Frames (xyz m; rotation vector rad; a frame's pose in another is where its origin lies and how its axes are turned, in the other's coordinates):
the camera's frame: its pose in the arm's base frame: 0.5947 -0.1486 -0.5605 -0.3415 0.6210 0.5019
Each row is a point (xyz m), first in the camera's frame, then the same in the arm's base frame.
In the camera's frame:
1: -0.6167 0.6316 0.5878
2: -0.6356 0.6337 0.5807
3: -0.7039 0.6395 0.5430
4: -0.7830 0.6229 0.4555
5: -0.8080 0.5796 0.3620
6: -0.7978 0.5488 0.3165
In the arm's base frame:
1: 0.0946 0.4255 0.1778
2: 0.0769 0.4176 0.1839
3: 0.0084 0.3822 0.1969
4: -0.0788 0.3024 0.1821
5: -0.1164 0.2163 0.1330
6: -0.1138 0.1740 0.0966

